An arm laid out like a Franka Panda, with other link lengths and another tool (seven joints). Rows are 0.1 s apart.
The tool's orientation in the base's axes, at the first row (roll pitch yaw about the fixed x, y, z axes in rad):
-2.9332, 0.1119, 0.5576
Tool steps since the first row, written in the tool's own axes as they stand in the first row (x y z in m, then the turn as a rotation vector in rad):
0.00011, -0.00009, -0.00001, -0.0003, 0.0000, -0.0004
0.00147, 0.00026, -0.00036, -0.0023, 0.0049, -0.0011
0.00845, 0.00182, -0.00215, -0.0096, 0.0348, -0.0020
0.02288, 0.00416, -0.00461, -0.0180, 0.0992, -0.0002
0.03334, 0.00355, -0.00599, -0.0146, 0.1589, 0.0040
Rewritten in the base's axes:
0.00005, 0.00013, 0.00002, -0.0002, -0.0002, 0.0004
0.00144, 0.00051, 0.00013, 0.0007, -0.0055, 0.0003
0.00847, 0.00266, 0.00077, 0.0096, -0.0346, -0.0041
0.02230, 0.00798, 0.00107, 0.0343, -0.0931, -0.0182
0.03109, 0.01384, 0.00137, 0.0660, -0.1411, -0.0349

